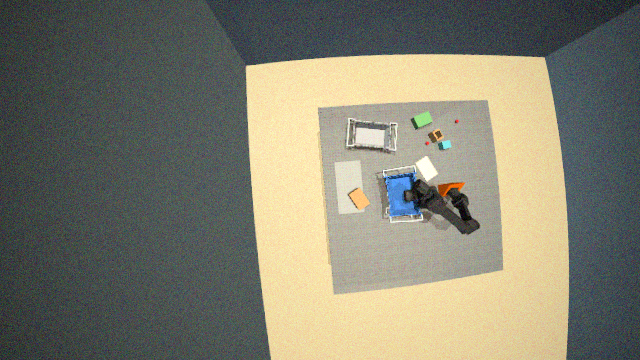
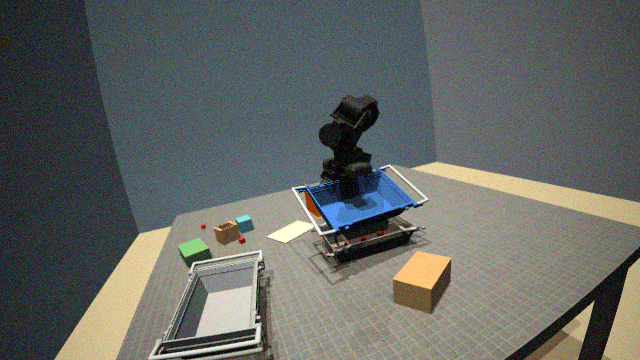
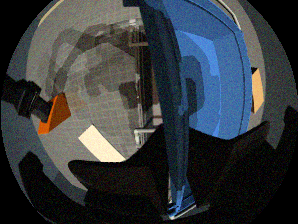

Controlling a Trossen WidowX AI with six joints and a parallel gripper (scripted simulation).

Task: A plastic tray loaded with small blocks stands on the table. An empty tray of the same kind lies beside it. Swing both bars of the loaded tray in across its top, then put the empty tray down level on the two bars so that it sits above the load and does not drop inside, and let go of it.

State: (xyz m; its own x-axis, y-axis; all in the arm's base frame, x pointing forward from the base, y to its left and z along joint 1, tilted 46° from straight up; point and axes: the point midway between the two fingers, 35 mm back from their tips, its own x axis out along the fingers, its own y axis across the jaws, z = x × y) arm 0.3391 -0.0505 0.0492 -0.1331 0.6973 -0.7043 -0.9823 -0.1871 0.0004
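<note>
My gripper tip is 7 cm short of the blue tray, 1 cm to the right of it and 1 cm below it. Round my gripper tip: cream card 19 cm behind, 16 cm to the right, 15 cm below; cyan cube 32 cm to the right, 32 cm behind, 13 cm below; small brown box 38 cm to the right, 26 cm behind, 13 cm below.
</note>
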